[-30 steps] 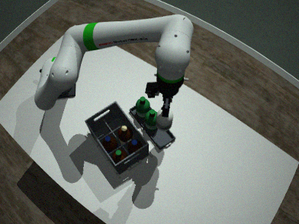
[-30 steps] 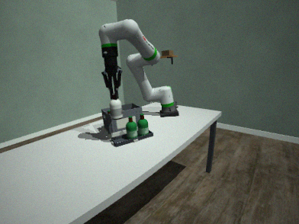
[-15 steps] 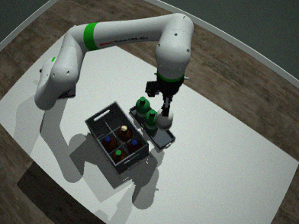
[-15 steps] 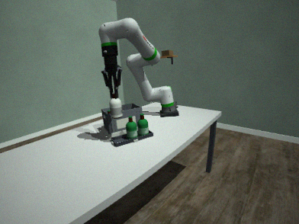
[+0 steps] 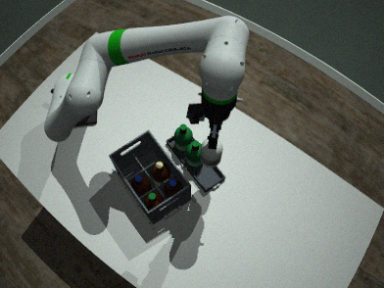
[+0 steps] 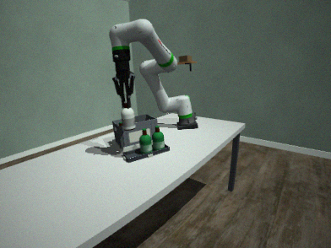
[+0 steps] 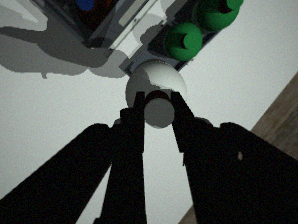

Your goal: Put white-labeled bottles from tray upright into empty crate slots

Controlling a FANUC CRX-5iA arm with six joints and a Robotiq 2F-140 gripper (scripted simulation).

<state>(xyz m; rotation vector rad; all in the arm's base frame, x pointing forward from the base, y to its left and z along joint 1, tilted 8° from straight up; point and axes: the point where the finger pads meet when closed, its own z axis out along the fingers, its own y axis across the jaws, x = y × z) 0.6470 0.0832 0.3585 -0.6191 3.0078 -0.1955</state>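
Right now my hand is 80 mm above the white-labeled bottle. From my hand the other things lie so: dark tray (320 mm below, 80 mm behind, 30 mm to the left); dark crate (250 mm below, 170 mm behind, 150 mm to the right).
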